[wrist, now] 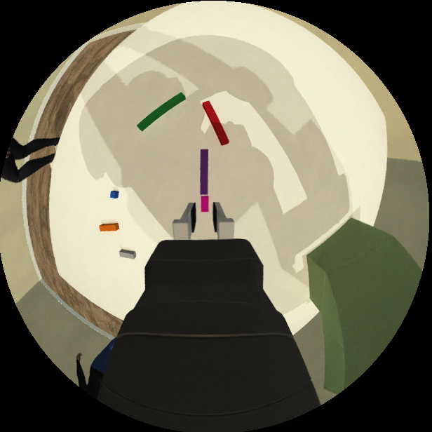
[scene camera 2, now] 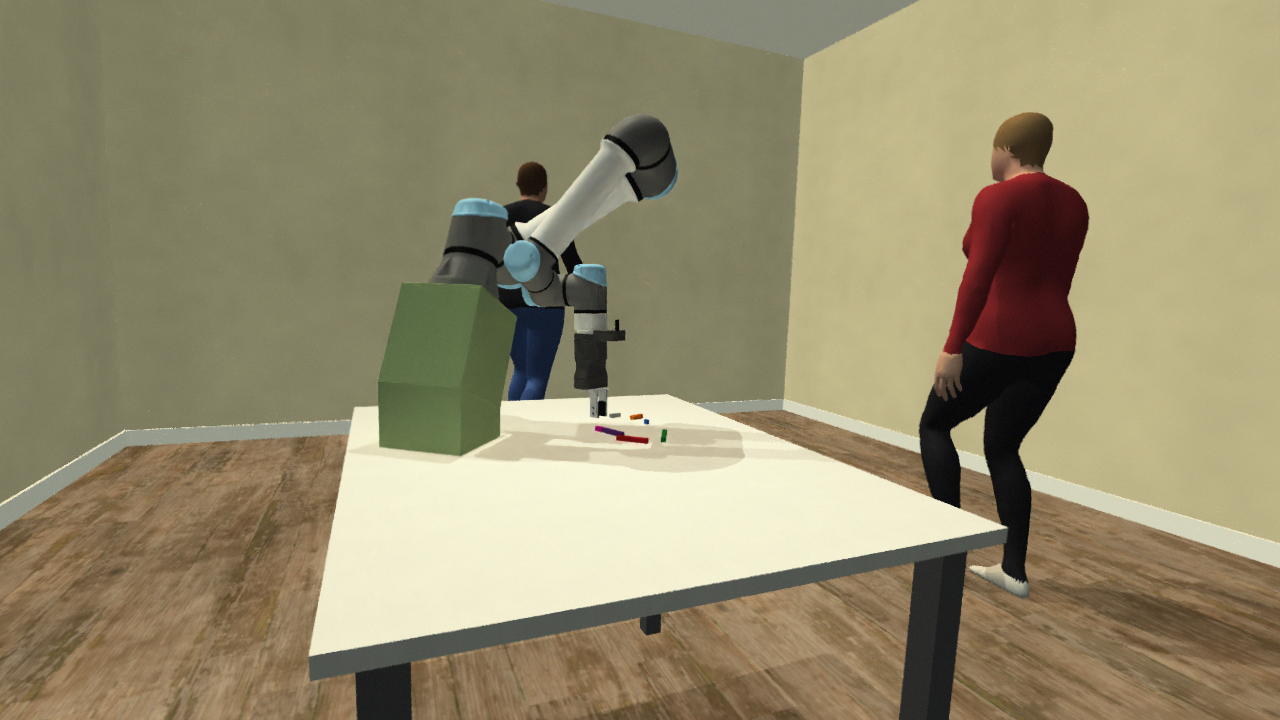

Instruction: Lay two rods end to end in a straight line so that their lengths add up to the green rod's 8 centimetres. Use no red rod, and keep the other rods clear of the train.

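Places are measured from the arm's base along level axes (x right, y ahead, z up), in centimetres.
Pixels of known places: gripper, between the fingertips: point(scene camera 2: 598, 416); arm's base, origin of its link: point(scene camera 2: 462, 300).
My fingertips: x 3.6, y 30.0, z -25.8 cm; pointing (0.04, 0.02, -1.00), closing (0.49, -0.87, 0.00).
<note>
Ahead of a thing's pixels: the offset from my fingertips to its top centre.
A dark purple rod @(dx +4.1, dy +2.3, dz -2.3 cm) point(scene camera 2: 613, 432) point(wrist: 204, 171) and a short magenta rod @(dx +0.4, dy +0.2, dz -2.3 cm) point(scene camera 2: 598, 428) point(wrist: 205, 204) lie end to end in a straight line on the table. In the wrist view a very thin light line shows between their ends. The green rod @(dx +9.5, dy +12.5, dz -2.3 cm) point(scene camera 2: 664, 436) point(wrist: 161, 112) lies apart, at the upper left of the wrist view. A red rod @(dx +11.1, dy +4.5, dz -2.3 cm) point(scene camera 2: 632, 439) point(wrist: 216, 123) lies slanted beyond the purple rod's far end, apart from it. My gripper point(scene camera 2: 598, 413) point(wrist: 204, 211) is open and empty, above the table near the magenta rod's free end.
A small blue block @(dx -4.7, dy +13.6, dz -2.3 cm) point(scene camera 2: 646, 421) point(wrist: 114, 194), an orange rod @(dx -10.6, dy +13.1, dz -2.3 cm) point(scene camera 2: 636, 416) point(wrist: 109, 227) and a grey rod @(dx -13.5, dy +8.2, dz -2.3 cm) point(scene camera 2: 614, 415) point(wrist: 127, 254) lie at the left of the wrist view. The green pedestal point(scene camera 2: 429, 367) point(wrist: 370, 280) stands at its right. Two people stand beyond the table.
</note>
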